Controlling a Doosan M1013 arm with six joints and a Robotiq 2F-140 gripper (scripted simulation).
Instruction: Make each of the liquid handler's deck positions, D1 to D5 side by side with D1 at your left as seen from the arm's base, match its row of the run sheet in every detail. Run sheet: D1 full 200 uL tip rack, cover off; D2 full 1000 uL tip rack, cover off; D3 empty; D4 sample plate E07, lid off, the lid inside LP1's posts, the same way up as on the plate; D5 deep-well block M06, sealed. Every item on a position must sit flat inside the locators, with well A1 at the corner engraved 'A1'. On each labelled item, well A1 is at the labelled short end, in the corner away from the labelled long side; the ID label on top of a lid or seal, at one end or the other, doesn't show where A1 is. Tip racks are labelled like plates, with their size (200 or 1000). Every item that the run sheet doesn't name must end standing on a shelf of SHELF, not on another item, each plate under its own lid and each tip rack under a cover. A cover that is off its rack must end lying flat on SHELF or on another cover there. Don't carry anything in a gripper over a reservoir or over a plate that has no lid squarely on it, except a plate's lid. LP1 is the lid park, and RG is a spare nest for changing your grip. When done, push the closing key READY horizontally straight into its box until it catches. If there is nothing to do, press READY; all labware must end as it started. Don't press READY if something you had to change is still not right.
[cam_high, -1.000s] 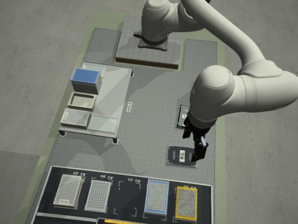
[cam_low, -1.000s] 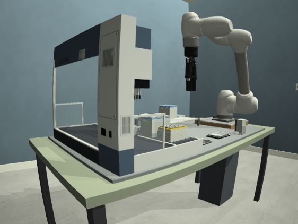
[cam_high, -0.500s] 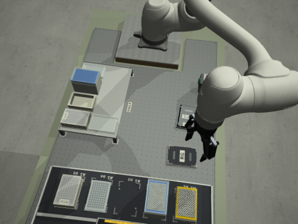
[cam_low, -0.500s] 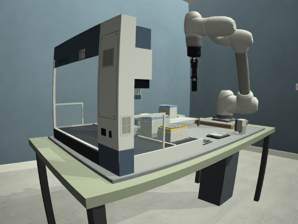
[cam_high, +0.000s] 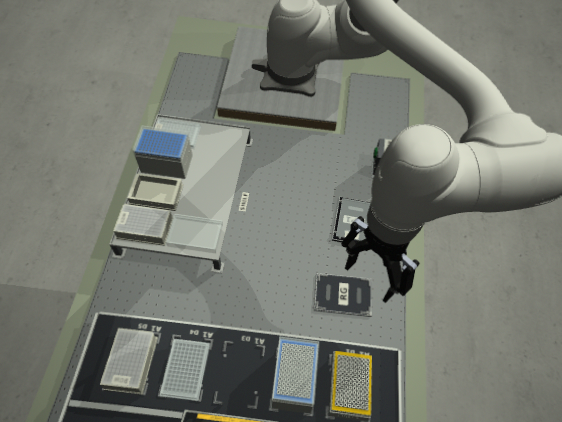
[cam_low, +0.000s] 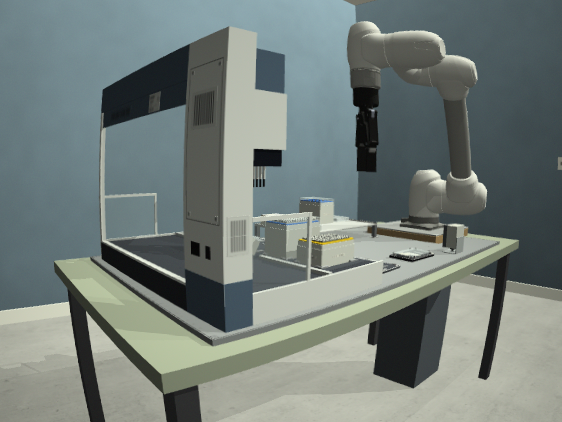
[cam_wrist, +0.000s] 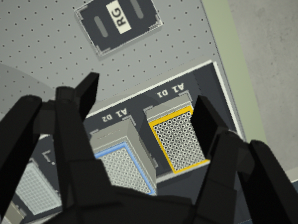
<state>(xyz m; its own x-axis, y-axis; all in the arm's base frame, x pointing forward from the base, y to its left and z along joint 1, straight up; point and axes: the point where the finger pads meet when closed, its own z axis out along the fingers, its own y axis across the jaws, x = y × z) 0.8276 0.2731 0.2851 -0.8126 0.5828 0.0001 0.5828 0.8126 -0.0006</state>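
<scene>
Now: hand 17 cm short of the yellow-rimmed tip rack, 1 cm to the right of it and 21 cm above it. Also, from my hand: clear lid 31 cm behind, 2 cm to the right, 30 cm below; blue-rimmed tip rack 16 cm ahead, 13 cm to the right, 19 cm below; RG nest 9 cm behind, 2 cm to the right, 31 cm below.
</scene>
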